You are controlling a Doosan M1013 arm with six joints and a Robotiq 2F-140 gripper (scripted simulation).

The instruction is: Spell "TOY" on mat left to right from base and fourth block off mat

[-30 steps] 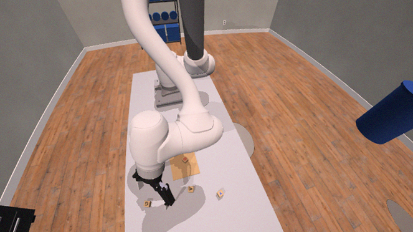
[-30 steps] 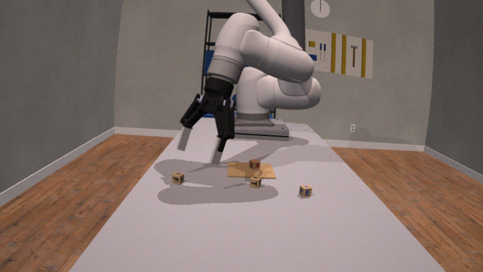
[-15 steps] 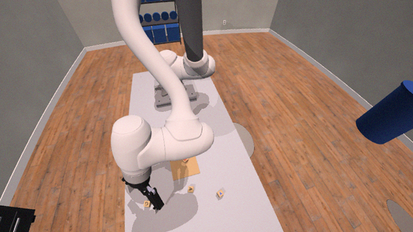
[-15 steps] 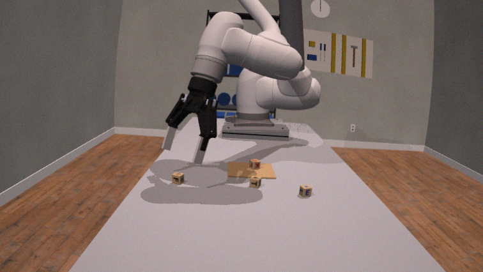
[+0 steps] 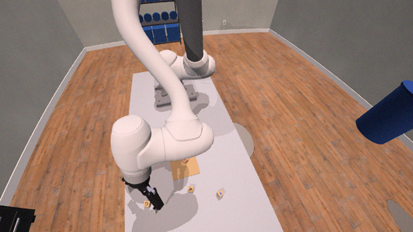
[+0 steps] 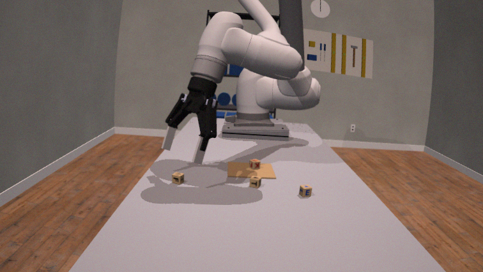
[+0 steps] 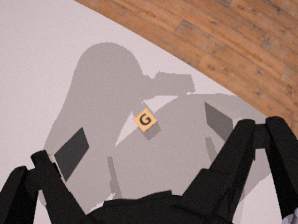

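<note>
The T block is 20 cm to the left of my hand and 7 cm below it. The rest, counted from my hand: tan mat (20 cm to the left, 13 cm behind, 8 cm below).
</note>
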